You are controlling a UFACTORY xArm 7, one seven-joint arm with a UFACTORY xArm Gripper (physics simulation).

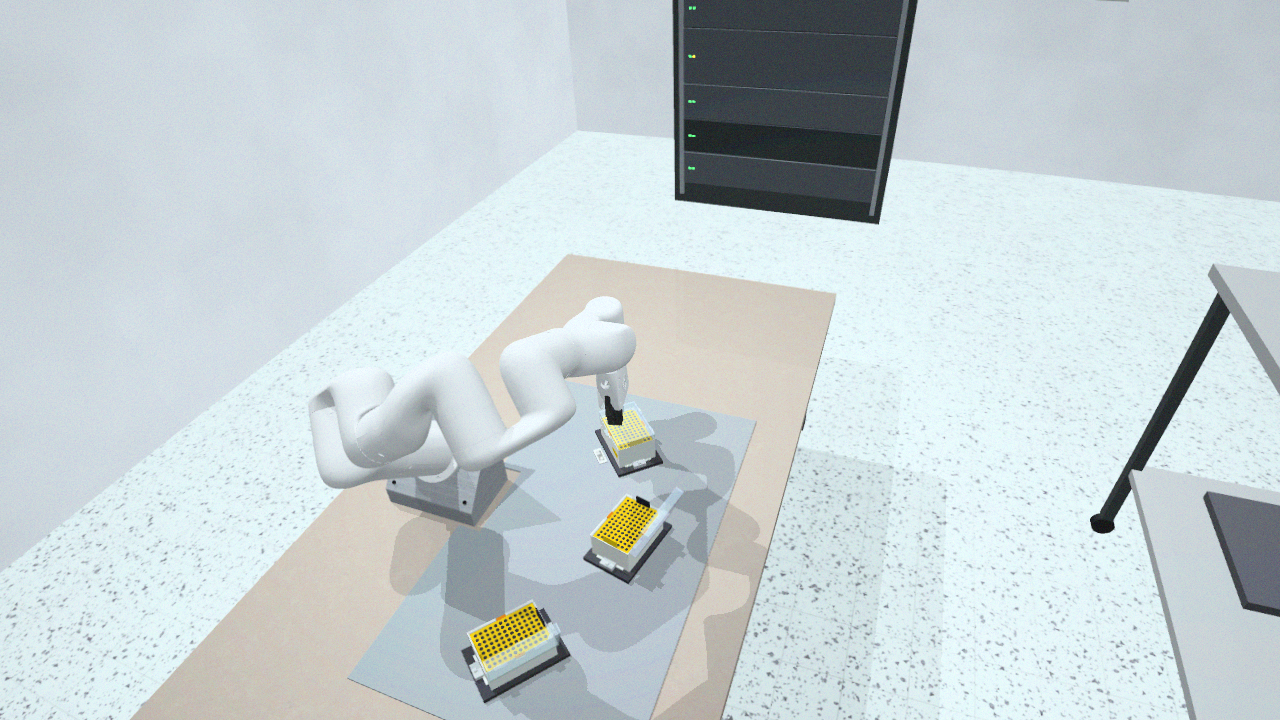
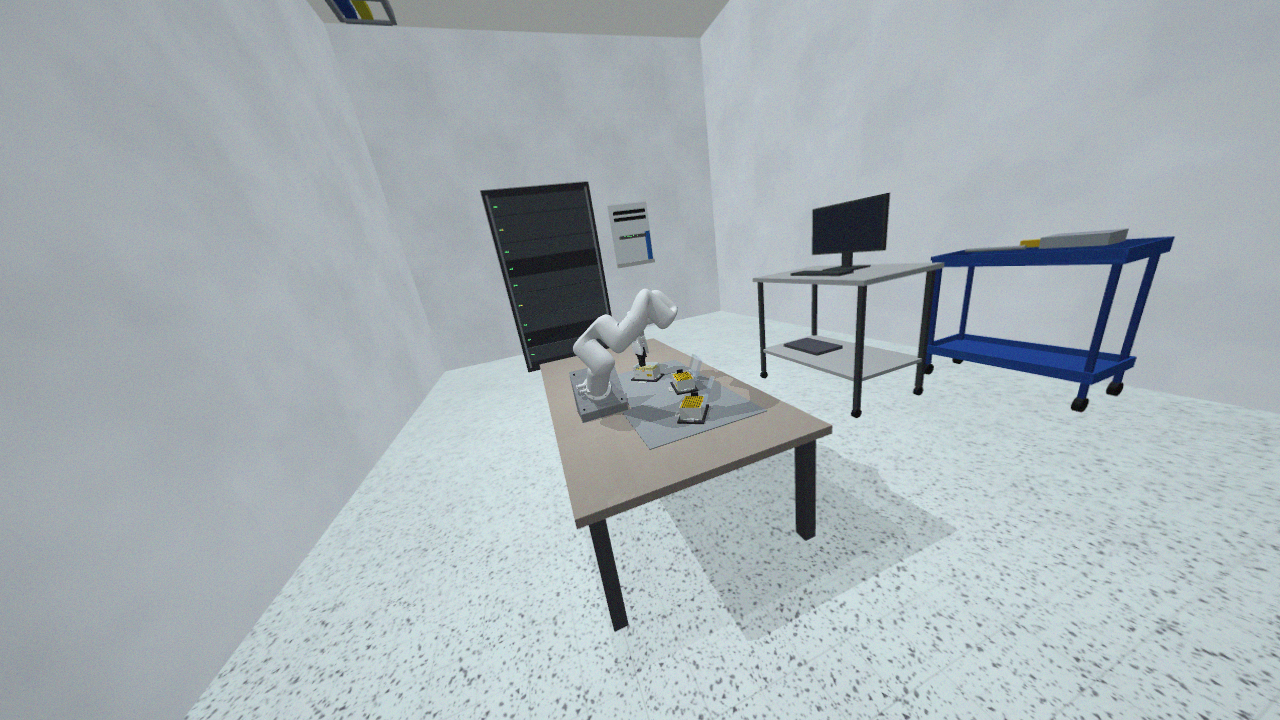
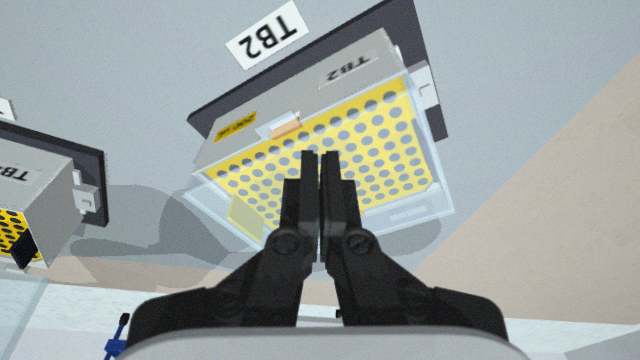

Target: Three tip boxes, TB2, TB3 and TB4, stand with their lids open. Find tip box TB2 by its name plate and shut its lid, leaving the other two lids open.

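Frame: origin at the arm's base, x ahead, y left, z up, level; millimetres.
Where they show: gripper, between the fingertips: [image 1: 615, 422] [image 2: 642, 366] [image 3: 318, 173]; arm's base, origin of its link: [image 1: 435, 451] [image 2: 597, 387].
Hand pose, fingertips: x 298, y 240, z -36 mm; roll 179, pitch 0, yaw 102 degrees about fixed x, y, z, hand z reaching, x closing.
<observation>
Each offset is from my fingertips to the top centre of the thing. "*": to the spot under its first point. Level surfaces: height alone.
Tip box TB2 {dx +13, dy +1, dz +0 mm} [image 1: 633, 454] [image 2: 647, 376] [image 3: 310, 92], named by its plate {* dx -28, dy -36, dz -75 mm} [image 3: 267, 35], stands at the far end of the mat. Its clear lid {* dx +3, dy +71, dz +0 mm} [image 3: 445, 200] lies down over the yellow tip rack. My gripper [image 1: 614, 421] [image 2: 641, 361] [image 3: 318, 173] is shut and empty, with its fingertips over the lid; whether they touch it I cannot tell. The middle box {dx +112, dy -235, dz -11 mm} [image 1: 626, 530] [image 2: 683, 384] [image 3: 50, 185] has its clear lid {dx +190, dy -251, dz +76 mm} [image 1: 667, 509] [image 3: 20, 310] open. The near box [image 1: 514, 653] [image 2: 691, 411] shows its yellow rack; its lid is hard to make out. Neither box's full name is readable.
The boxes stand on a grey mat {dz -77 mm} [image 1: 411, 649] [image 2: 657, 437] on a tan table {dz -80 mm} [image 1: 268, 617] [image 2: 608, 479]. The arm's base [image 1: 434, 499] [image 2: 601, 407] is beside the mat. A wheeled desk [image 2: 859, 344] and a blue cart [image 2: 1105, 308] stand away from the table.
</observation>
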